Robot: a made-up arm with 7 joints.
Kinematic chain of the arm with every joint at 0, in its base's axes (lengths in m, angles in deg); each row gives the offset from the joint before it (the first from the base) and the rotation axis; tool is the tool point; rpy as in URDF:
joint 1: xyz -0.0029 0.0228 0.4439 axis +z
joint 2: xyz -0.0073 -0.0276 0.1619 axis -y
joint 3: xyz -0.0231 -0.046 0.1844 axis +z
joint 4: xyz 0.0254 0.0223 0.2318 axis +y
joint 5: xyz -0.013 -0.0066 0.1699 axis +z
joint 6: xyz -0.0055 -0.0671 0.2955 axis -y
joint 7: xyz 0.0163 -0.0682 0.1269 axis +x
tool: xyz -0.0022 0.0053 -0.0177 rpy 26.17 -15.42 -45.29
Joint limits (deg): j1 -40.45..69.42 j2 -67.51..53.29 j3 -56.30..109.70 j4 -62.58..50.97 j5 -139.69..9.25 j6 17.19..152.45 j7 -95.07..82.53
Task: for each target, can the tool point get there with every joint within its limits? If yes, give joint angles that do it. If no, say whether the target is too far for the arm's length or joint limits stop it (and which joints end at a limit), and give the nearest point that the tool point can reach.
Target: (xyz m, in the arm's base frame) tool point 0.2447 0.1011 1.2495
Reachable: yes | joints 25.31 -58.24 -5.04 -44.89 -53.49 135.06 -56.77
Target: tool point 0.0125 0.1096 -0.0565
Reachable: no: joint limits stop it (at a limit: joint 1, joint 2, joint 4, joint 7) | nearest point -0.4358 0.4479 0.5092 | short by 0.797 m
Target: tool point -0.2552 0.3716 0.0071
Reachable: no: joint limits stop it (at a limit: joint 1, joint 2, joint 4, joint 7) | nearest point -0.4732 0.4814 0.4730 | short by 0.526 m
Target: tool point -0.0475 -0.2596 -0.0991
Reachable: no: joint limits stop it (at a limit: joint 1, joint 2, joint 4, joint 7) | nearest point -0.1708 -0.6036 0.4719 | short by 0.678 m
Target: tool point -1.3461 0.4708 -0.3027
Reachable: no: too far | nearest point -0.7669 0.2776 0.4514 | short by 0.970 m
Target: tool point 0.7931 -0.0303 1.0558
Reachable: yes | joints -3.99 -47.64 -17.07 38.45 -90.97 86.72 -79.08
